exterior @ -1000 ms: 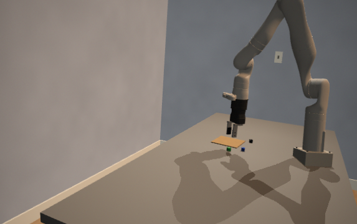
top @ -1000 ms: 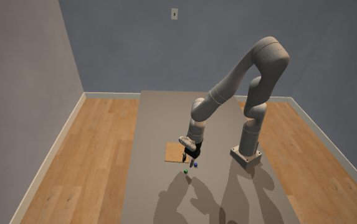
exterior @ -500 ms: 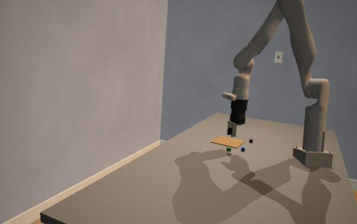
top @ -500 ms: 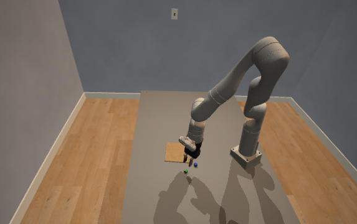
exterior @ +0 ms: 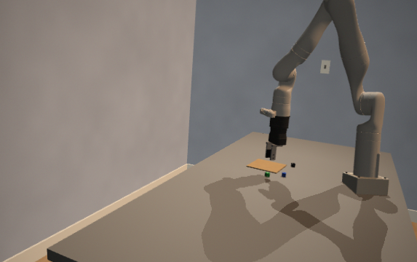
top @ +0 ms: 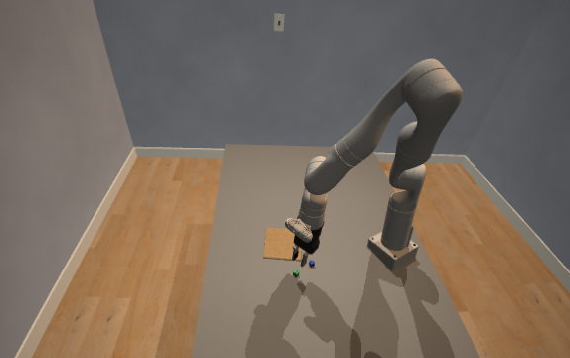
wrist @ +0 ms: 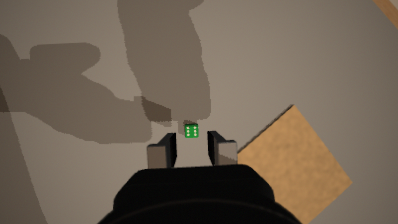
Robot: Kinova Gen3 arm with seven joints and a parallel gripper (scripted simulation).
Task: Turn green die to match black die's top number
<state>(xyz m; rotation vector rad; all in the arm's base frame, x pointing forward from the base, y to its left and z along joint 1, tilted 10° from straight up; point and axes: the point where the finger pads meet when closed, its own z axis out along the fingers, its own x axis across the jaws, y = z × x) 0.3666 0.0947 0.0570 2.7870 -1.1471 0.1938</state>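
My gripper is now 80 mm above the green die. Also, from my hand: blue die (60 mm behind, 40 mm to the right, 80 mm below); black die (70 mm behind, 190 mm to the right, 80 mm below); tan mat (40 mm ahead, 130 mm to the right, 90 mm below).
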